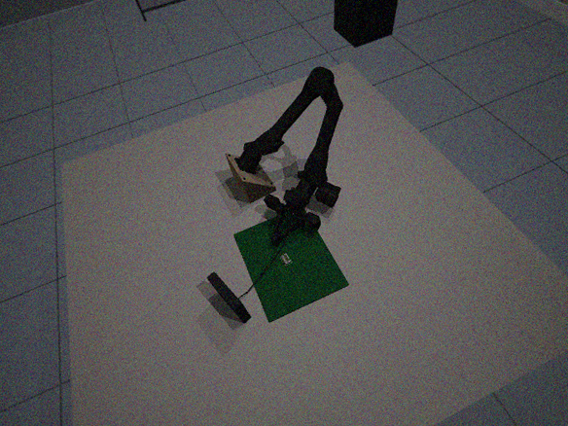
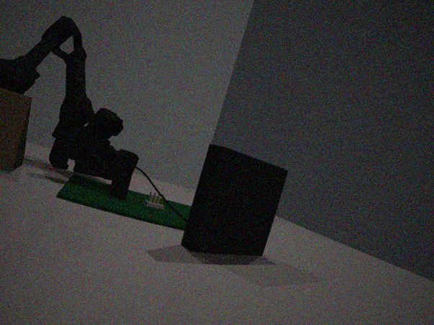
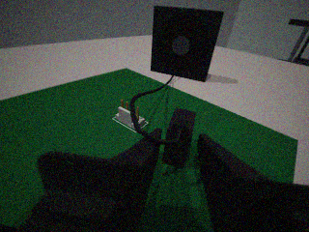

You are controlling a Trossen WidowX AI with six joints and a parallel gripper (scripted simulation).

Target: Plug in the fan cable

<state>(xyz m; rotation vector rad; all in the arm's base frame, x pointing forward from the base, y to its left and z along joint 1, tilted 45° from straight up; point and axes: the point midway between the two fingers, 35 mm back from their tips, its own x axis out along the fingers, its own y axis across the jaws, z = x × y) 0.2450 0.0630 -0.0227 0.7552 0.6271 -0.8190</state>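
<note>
The black plug lies 10 mm to the right of my gripper tip and 10 mm below it. The rest, counted from my gripper tip: green board 70 mm ahead, 50 mm below; then white four-pin fan header 70 mm ahead, 30 mm below, 10 mm to the right; then black fan 190 mm to the right, 130 mm ahead, 30 mm above.
</note>
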